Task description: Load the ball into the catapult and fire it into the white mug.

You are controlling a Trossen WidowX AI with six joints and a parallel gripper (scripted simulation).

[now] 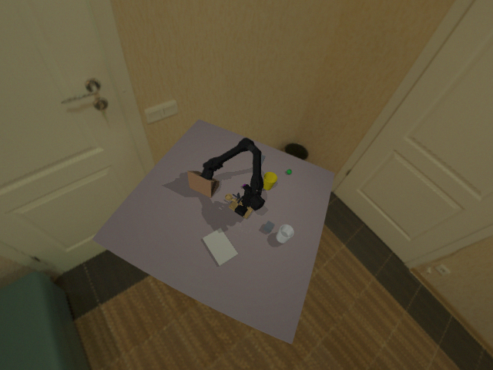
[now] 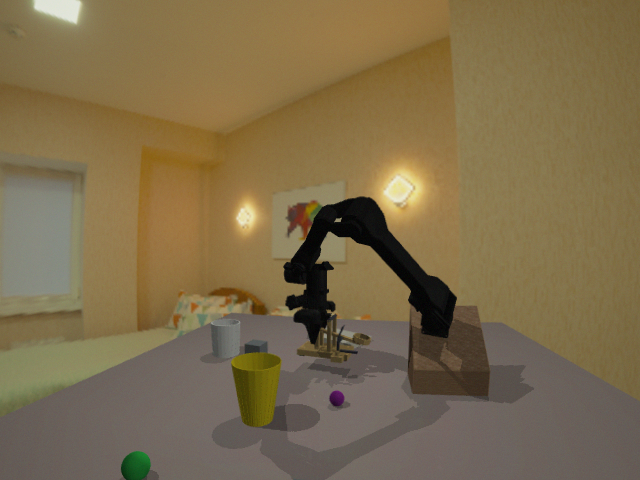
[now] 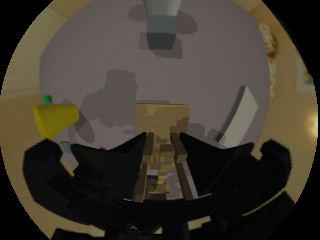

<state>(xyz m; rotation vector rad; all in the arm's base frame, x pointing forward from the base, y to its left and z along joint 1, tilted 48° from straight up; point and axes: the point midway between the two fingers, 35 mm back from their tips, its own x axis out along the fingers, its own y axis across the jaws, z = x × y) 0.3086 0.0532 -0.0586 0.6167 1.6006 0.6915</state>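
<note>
Right now my gripper tip is 11 cm past the purple ball, 19 cm to the right of it and 6 cm above it. Round my gripper tip: wooden catapult 7 cm behind, 2 cm to the left, 2 cm above; white slab 27 cm to the right, 7 cm below; small grey cube 19 cm ahead, 5 cm below.
</note>
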